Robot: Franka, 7 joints.
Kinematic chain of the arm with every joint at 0, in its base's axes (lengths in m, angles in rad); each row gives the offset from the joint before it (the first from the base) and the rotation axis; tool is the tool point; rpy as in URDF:
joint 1: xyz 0 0 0.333 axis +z
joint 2: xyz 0 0 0 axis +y
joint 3: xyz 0 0 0.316 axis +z
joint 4: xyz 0.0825 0 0 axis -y
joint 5: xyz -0.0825 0 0.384 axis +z
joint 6: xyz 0 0 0 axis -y
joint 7: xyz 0.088 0 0 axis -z
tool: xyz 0 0 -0.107 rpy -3.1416 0 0
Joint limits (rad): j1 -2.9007..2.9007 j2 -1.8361..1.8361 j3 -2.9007..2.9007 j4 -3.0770..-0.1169 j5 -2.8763..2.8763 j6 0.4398..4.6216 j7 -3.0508..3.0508
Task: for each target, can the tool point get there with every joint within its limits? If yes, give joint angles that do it. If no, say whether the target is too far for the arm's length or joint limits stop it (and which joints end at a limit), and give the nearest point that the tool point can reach.
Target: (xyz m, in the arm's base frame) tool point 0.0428 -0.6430 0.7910
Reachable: yes | joints -1.0391 0.2189 -0.5773 -1.2294 -1.2171 2.5329 -1.3931
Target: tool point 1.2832 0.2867 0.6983
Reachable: no: too far | nearest point 0.8067 0.1802 0.5626 | short by 0.507 m
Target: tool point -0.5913 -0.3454 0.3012
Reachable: yes | joints -0.1314 -0.9528 -2.2516 -1.2844 0.0052 1.5414 0.0825
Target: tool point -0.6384 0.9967 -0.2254
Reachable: no: too far | nearest point -0.4185 0.6534 -0.0330 | short by 0.451 m
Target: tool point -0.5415 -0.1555 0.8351
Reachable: yes | joints -0.6562 -0.3559 -1.9671 -0.9390 0.4695 1.5925 -0.4216
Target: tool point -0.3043 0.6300 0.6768
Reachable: yes | joints 2.1454 0.6776 0.0095 -0.9686 -2.4054 1.1359 -0.1532
